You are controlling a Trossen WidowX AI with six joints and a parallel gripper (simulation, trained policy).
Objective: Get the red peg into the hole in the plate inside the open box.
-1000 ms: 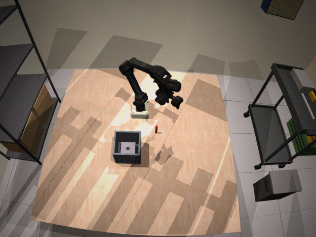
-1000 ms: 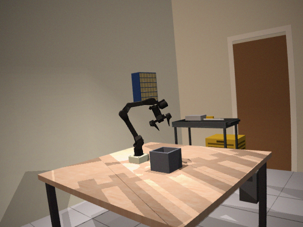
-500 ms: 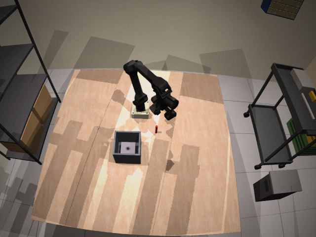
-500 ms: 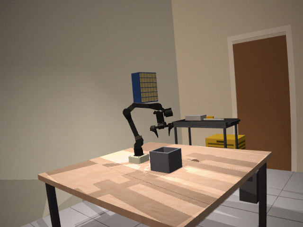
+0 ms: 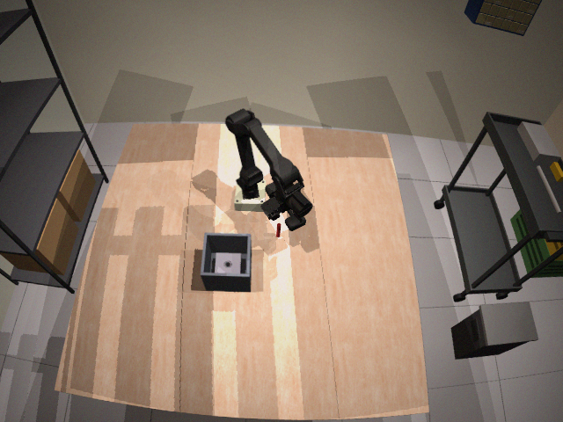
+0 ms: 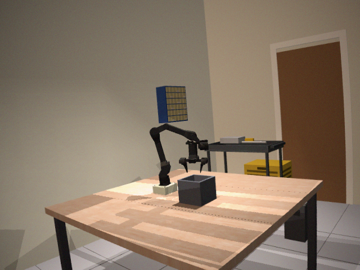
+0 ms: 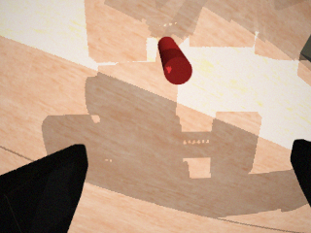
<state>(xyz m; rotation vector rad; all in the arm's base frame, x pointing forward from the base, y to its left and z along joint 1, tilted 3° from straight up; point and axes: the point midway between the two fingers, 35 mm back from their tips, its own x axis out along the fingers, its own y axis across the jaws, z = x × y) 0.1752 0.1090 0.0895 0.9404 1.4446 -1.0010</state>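
My gripper tip is 80 mm above the red peg, 20 mm to the left of it and 10 mm short of it. Also, from my gripper tip: plate 220 mm to the right, 140 mm ahead, 70 mm below.
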